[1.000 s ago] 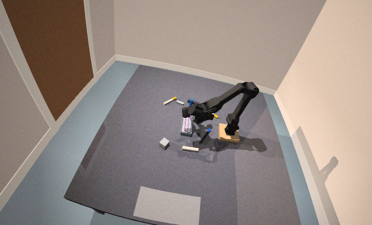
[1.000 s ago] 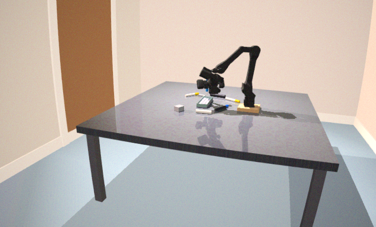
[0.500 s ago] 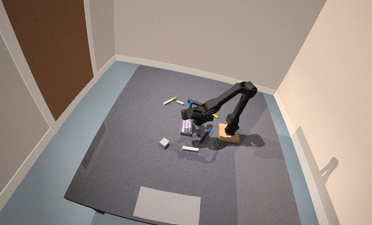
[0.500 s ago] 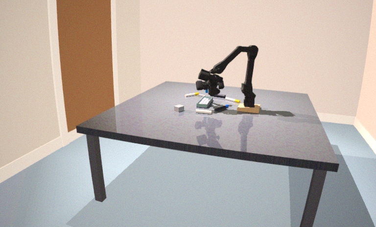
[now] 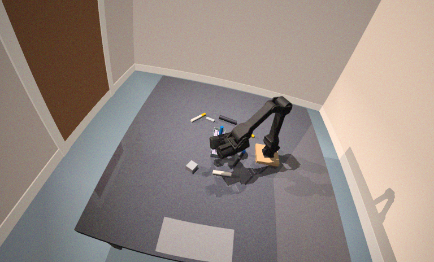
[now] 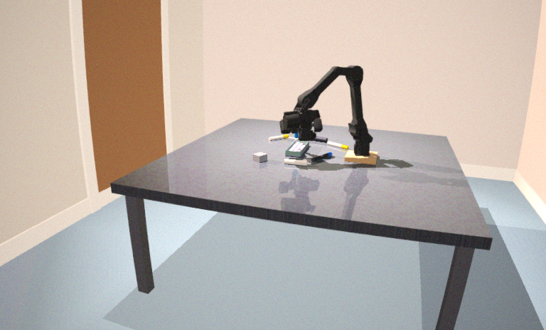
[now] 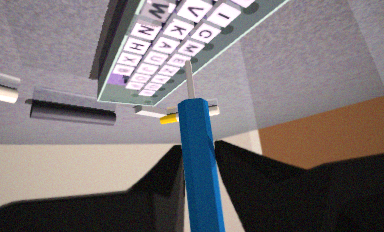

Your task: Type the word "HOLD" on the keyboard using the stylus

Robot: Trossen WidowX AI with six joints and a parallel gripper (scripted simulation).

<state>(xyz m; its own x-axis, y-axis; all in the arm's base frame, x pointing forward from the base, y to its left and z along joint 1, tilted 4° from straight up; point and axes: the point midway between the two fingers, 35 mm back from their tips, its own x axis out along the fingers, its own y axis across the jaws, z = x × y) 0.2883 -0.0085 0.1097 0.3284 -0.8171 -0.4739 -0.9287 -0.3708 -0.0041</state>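
The blue-capped dark pen lies 14 cm behind my gripper tip, 5 cm to the left of it and 9 cm below it. Round my gripper tip: thin grey tip: 5 cm below; then blue stylus: 1 cm below; then white stick: 2 cm behind, 18 cm to the left, 9 cm below.
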